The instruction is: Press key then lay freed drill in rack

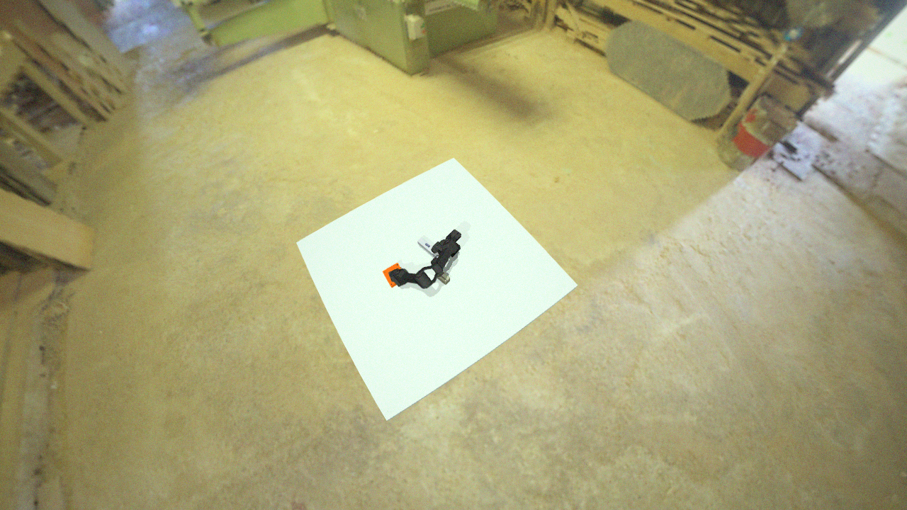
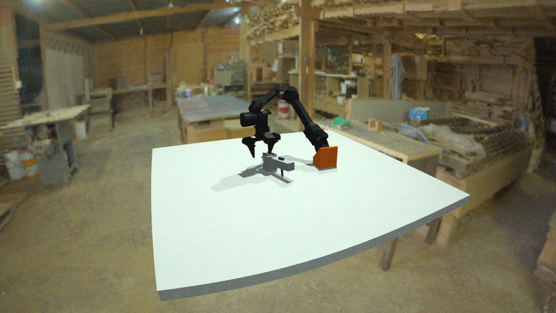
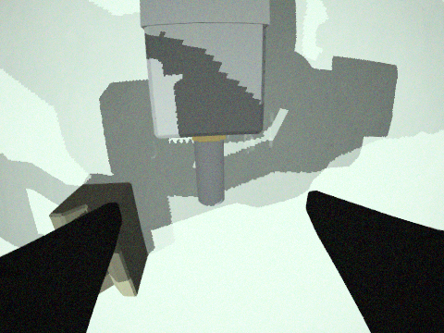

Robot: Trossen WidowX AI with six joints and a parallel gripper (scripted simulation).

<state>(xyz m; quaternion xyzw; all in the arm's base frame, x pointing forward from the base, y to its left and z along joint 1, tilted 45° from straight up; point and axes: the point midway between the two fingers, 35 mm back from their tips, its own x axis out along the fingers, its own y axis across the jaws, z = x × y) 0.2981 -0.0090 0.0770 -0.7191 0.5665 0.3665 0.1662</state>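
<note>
Now: the drill 6 cm to the left of my gripper tip and 2 cm behind it. Round my gripper tip: grey block: 12 cm to the left, 4 cm behind; then dark blue key: 14 cm to the left, 5 cm behind; then tan stepped rack: 7 cm to the right, 6 cm behind, 3 cm below.
</note>
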